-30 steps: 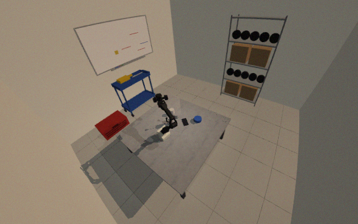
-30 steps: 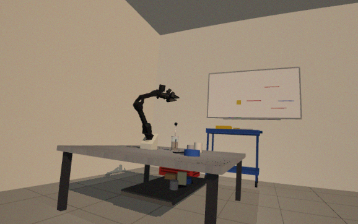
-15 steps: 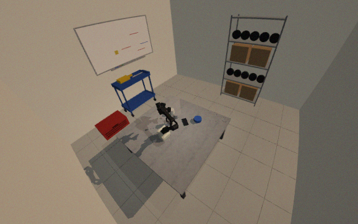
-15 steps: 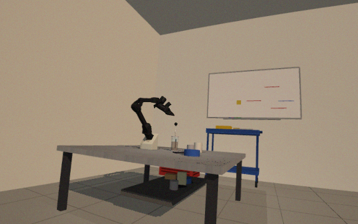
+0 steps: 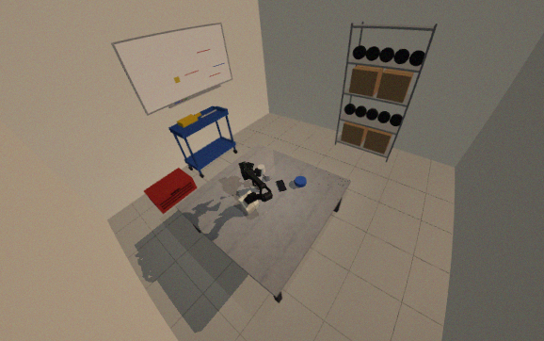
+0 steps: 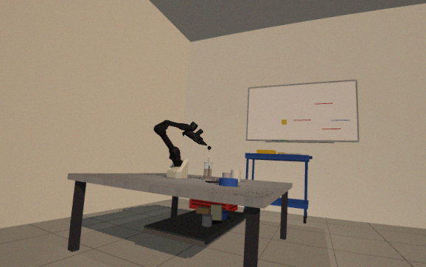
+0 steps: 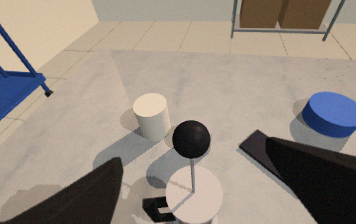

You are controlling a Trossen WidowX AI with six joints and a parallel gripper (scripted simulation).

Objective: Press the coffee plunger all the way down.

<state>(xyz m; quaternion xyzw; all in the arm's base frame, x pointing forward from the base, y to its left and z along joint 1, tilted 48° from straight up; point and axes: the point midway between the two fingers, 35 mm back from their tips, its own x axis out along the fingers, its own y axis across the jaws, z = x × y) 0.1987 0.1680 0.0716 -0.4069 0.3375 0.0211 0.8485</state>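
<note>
My gripper tip is 20 mm short of the coffee press, 20 mm to the right of it and 160 mm above it. The rest, counted from my gripper tip: white cylinder (220 mm ahead, 140 mm to the left, 240 mm below).
</note>
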